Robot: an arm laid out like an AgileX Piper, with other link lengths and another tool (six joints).
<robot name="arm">
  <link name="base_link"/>
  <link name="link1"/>
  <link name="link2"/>
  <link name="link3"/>
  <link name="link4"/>
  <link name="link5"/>
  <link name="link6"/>
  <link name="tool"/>
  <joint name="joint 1" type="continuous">
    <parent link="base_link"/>
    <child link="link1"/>
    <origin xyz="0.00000 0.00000 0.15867"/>
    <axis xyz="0 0 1"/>
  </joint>
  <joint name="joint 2" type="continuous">
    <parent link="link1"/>
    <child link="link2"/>
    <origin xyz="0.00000 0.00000 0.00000" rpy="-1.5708 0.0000 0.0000"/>
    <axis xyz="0 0 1"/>
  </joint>
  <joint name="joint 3" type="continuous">
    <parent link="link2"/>
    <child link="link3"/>
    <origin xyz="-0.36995 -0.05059 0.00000"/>
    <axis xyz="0 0 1"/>
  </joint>
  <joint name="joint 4" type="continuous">
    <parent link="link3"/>
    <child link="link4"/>
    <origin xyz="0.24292 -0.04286 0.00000" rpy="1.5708 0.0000 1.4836"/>
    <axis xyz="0 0 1"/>
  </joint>
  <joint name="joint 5" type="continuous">
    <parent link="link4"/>
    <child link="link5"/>
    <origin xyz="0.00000 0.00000 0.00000" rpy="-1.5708 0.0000 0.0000"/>
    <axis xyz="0 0 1"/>
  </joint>
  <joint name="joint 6" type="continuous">
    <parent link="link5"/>
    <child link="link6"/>
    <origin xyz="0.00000 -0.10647 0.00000" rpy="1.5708 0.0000 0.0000"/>
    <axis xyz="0 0 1"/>
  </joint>
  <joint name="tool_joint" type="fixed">
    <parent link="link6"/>
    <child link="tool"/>
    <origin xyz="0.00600 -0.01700 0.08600" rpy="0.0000 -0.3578 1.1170"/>
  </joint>
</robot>
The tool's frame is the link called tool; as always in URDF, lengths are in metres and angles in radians. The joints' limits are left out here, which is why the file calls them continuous.
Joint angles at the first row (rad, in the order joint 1, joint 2, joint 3, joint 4, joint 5, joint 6):
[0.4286, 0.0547, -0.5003, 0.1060, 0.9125, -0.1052]
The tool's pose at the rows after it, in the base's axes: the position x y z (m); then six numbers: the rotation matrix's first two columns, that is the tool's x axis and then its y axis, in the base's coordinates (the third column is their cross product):
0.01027 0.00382 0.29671 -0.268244 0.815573 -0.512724 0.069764 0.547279 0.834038
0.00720 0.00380 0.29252 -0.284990 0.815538 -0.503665 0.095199 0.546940 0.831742
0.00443 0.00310 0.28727 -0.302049 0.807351 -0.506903 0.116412 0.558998 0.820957
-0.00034 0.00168 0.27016 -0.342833 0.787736 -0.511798 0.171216 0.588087 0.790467
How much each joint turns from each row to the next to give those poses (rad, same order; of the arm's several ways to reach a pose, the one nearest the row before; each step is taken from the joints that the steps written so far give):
[0.0000, -0.0001, -0.0038, 0.0009, 0.0078, 0.0042]
[0.0000, 0.0001, -0.0039, 0.0052, 0.0312, 0.0118]
[0.0000, -0.0001, -0.0011, 0.0008, 0.0327, 0.0000]
[0.0000, 0.0000, 0.0181, 0.0000, 0.0620, 0.0016]

